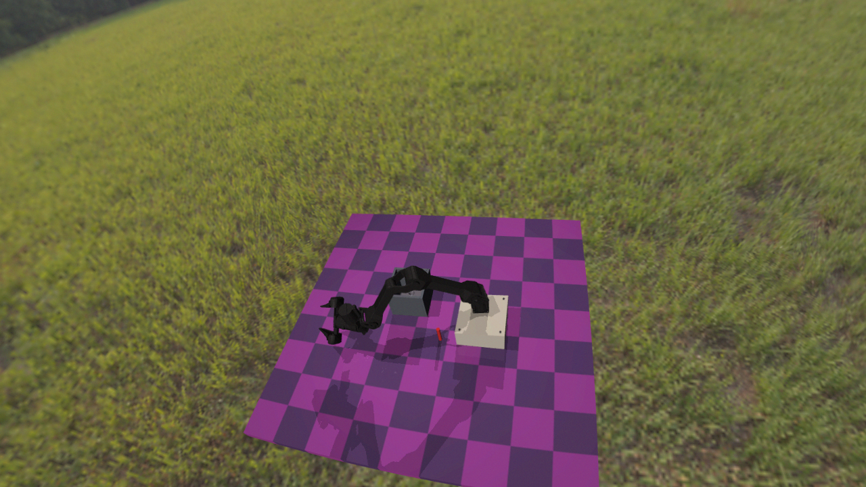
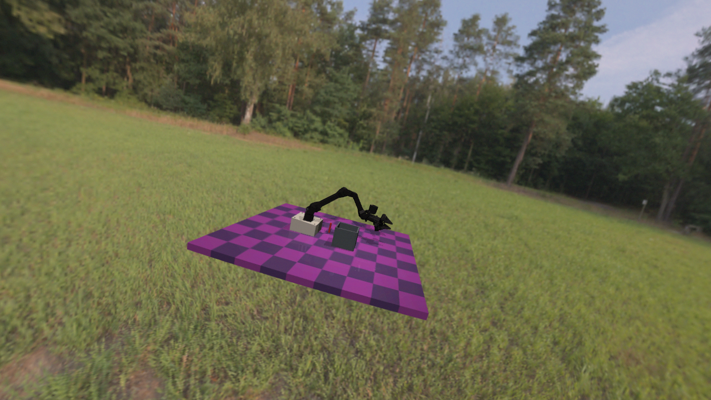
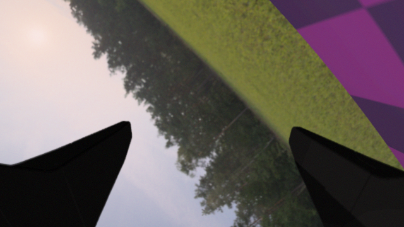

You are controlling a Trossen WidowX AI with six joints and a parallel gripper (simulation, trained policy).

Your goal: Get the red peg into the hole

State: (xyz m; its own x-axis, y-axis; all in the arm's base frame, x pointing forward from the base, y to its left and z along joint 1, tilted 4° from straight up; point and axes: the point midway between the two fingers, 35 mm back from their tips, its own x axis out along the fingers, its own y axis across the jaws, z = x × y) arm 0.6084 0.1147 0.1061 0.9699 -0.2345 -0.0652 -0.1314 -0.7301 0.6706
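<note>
The red peg lies 480 mm behind my gripper tip and 120 mm below it. Also, from my gripper tip: plate 340 mm behind, 200 mm to the right, 110 mm below.
</note>
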